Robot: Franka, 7 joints.
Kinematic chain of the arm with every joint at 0, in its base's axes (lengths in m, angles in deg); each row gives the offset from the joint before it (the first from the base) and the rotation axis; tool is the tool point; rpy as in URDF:
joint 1: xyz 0 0 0.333 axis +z
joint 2: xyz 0 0 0 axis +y
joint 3: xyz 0 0 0.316 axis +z
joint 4: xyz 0.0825 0 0 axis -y
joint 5: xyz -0.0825 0 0.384 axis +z
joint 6: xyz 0 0 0 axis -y
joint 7: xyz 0.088 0 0 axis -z
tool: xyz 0 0 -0.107 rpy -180 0 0
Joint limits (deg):
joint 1: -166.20..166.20
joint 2: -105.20..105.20
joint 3: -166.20..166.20
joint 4: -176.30..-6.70
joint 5: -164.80..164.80
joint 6: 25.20..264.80
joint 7: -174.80..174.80
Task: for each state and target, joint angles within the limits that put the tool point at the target. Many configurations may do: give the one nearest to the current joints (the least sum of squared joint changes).
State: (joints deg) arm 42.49 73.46 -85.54 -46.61 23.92 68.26 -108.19
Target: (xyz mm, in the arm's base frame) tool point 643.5 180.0 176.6
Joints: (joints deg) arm 51.46 86.95 -72.75 -52.32 26.35 59.80 -108.19
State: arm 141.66 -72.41 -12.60 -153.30 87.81 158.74 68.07
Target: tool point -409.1 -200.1 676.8
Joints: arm 160.60 -35.46 36.44 -123.80 86.65 145.47 68.07
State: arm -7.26 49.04 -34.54 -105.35 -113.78 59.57 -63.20
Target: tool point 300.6 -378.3 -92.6
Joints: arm -15.08 82.66 -19.42 -106.21 -117.72 72.37 -63.20
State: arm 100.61 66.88 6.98 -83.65 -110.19 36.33 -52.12
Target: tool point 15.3 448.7 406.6
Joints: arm 100.68 16.24 3.87 -124.80 -87.05 25.20 -52.12
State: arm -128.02 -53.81 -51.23 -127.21 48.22 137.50 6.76
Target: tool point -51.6 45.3 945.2
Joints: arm -130.28 -73.18 -8.29 -112.69 49.64 131.59 6.76
